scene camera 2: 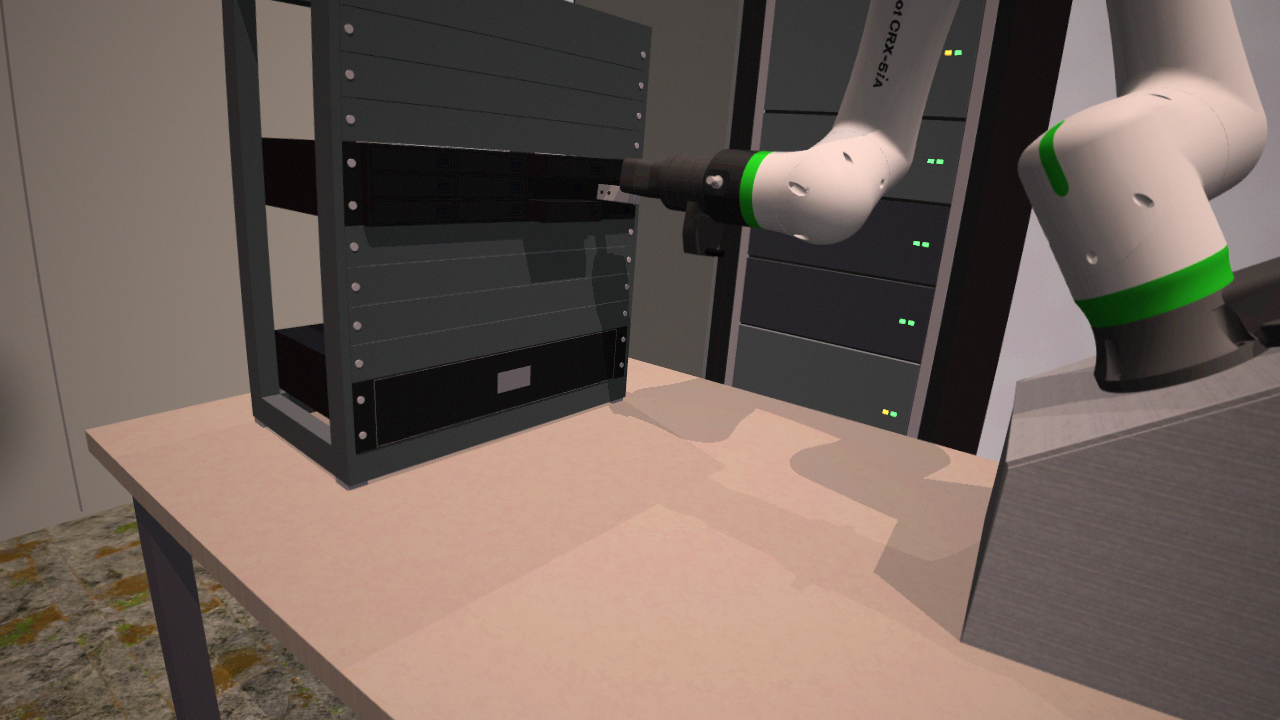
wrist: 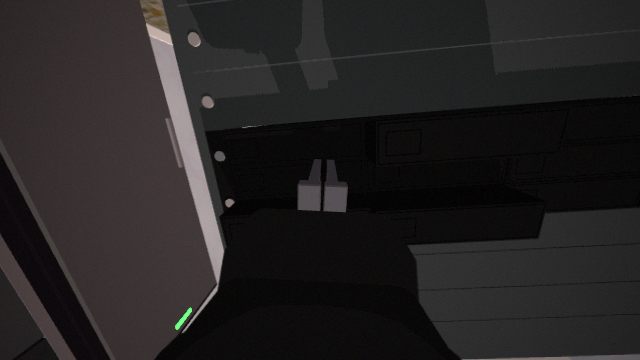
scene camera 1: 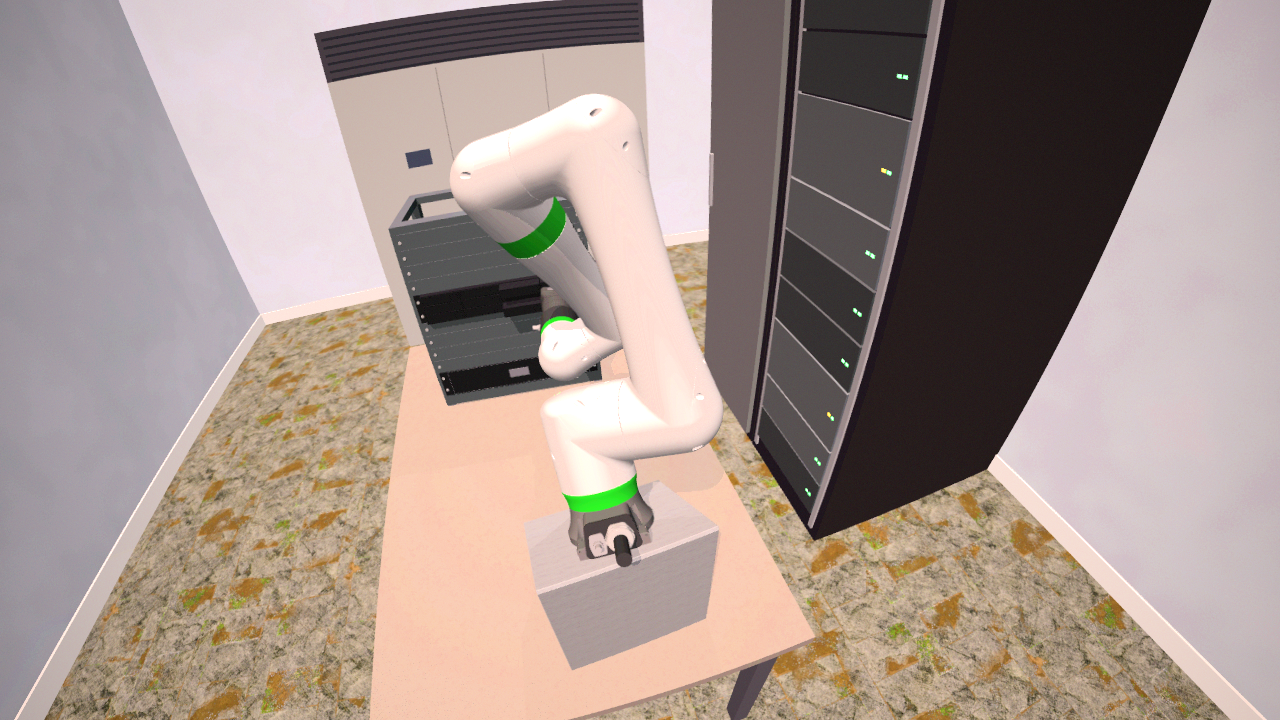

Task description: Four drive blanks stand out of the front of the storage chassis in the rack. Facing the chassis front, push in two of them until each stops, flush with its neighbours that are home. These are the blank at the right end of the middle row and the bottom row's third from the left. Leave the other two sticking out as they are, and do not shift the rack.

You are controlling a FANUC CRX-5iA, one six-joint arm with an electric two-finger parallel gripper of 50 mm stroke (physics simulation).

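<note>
The storage chassis is a dark band across the rack; the wrist view shows it upside down. My gripper is shut and empty, fingertips at the middle row's right-end blank. That blank looks about level with its neighbours; contact is hard to tell. The bottom row's third blank from the left stands out. The top row's third blank from the left and right-end blank stand out too, partly hidden by the gripper body.
The rack stands on the table. Plain panels lie above and below the chassis. A tall server cabinet stands beyond the rack's right side. The arm's grey pedestal stands on the table.
</note>
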